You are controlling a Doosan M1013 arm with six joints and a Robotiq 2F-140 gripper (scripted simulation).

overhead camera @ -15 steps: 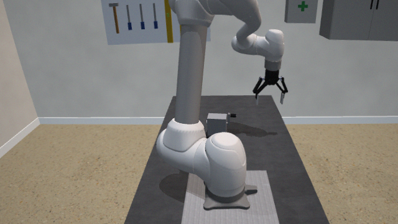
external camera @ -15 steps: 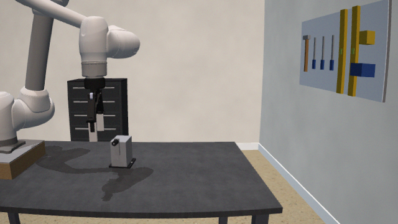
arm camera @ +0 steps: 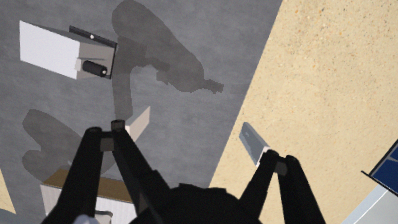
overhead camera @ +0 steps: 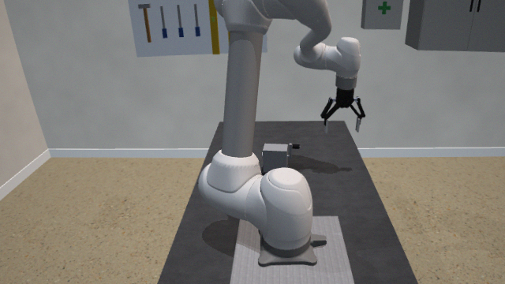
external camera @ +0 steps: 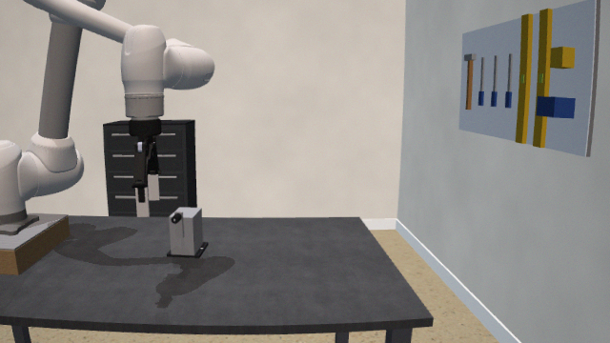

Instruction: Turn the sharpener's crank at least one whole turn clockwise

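The crank knob lies 3 cm ahead of my hand, 21 cm to the left of it and 10 cm below it. Also, from my hand: crank (3 cm ahead, 21 cm to the left, 10 cm below).
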